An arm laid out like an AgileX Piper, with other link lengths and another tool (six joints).
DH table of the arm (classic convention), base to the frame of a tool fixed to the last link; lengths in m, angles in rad. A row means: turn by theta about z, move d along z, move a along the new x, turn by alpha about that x. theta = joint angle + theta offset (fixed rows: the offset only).
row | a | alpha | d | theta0
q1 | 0 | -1.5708 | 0.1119 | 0
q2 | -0.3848 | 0 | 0 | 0.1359
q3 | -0.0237 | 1.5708 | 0 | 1.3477
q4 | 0 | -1.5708 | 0.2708 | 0
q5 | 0 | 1.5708 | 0 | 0
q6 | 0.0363 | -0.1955 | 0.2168 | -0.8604
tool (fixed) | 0 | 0 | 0.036 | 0
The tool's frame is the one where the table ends.
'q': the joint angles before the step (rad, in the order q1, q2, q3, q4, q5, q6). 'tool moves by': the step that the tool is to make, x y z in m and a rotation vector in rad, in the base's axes. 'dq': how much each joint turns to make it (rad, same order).
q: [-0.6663 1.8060 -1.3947 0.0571 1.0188 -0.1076]
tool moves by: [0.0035 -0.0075 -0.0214 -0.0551 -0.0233 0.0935]
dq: [-0.0001 -0.0006 0.0923 0.0000 -0.1395 -0.1044]
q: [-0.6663 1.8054 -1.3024 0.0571 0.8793 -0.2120]
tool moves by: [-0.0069 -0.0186 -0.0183 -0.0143 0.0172 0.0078]
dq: [-0.0341 0.0346 0.0183 -0.0109 -0.0470 -0.0410]
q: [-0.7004 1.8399 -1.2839 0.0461 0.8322 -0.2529]
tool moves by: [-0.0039 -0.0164 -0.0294 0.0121 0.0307 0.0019]
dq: [-0.0298 0.0668 0.0033 -0.0021 -0.0379 -0.0333]
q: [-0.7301 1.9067 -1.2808 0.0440 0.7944 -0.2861]
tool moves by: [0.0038 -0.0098 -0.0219 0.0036 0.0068 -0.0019]
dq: [-0.0098 0.0519 -0.0018 0.0020 -0.0424 -0.0109]
